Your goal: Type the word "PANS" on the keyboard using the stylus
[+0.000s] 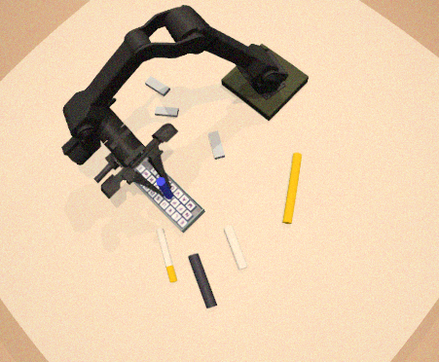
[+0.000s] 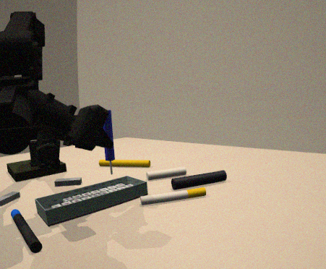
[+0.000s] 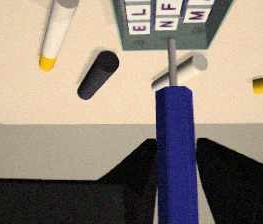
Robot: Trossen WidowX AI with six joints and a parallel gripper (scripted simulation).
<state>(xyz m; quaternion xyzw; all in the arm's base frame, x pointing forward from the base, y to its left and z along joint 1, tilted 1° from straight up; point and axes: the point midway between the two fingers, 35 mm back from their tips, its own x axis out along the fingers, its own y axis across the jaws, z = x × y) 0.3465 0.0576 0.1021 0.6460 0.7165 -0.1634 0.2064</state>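
Right now my gripper tip is 10 cm above the white-and-yellow marker, 9 cm to the right of it and 9 cm short of it. Round my gripper tip: white rod (16 cm to the left, 9 cm below, 4 cm behind); then stylus tip (5 cm below); then stylus (1 cm below).
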